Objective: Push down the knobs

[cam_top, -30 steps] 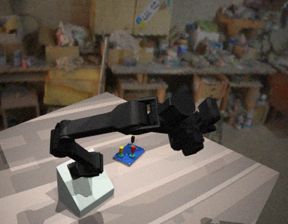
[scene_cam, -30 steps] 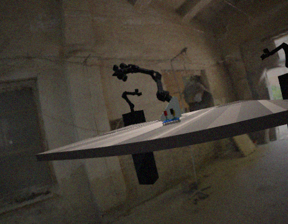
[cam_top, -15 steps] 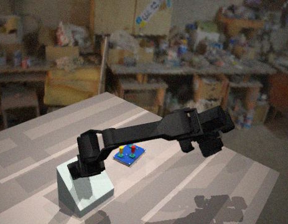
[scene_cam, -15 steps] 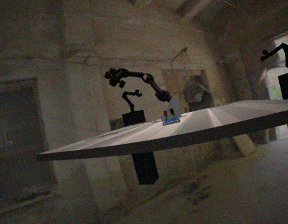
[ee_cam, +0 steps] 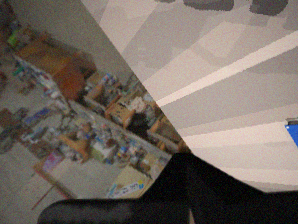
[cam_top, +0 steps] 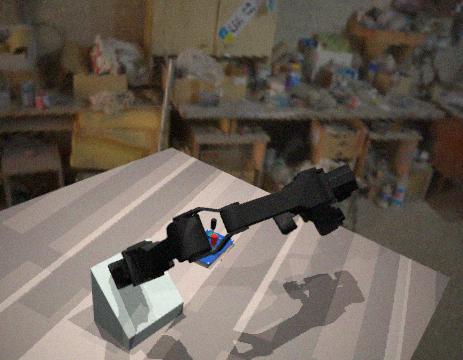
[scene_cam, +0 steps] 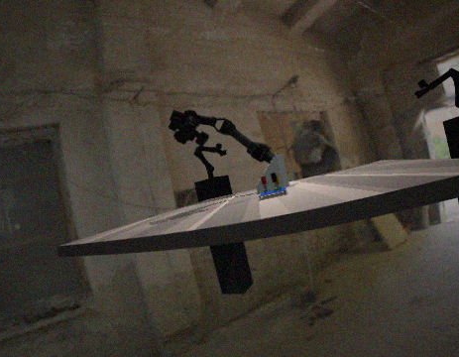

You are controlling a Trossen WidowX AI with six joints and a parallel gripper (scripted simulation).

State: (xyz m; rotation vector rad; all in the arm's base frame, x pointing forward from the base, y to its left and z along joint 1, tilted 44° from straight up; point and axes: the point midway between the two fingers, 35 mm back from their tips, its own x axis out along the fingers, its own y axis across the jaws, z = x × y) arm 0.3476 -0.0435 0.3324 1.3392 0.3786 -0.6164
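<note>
Now: the yellow knob 320 mm to the left of my gripper tip, 250 mm below it and 70 mm behind it. Also, from my gripper tip: black knob: 340 mm to the left, 240 mm below, 30 mm ahead.
</note>
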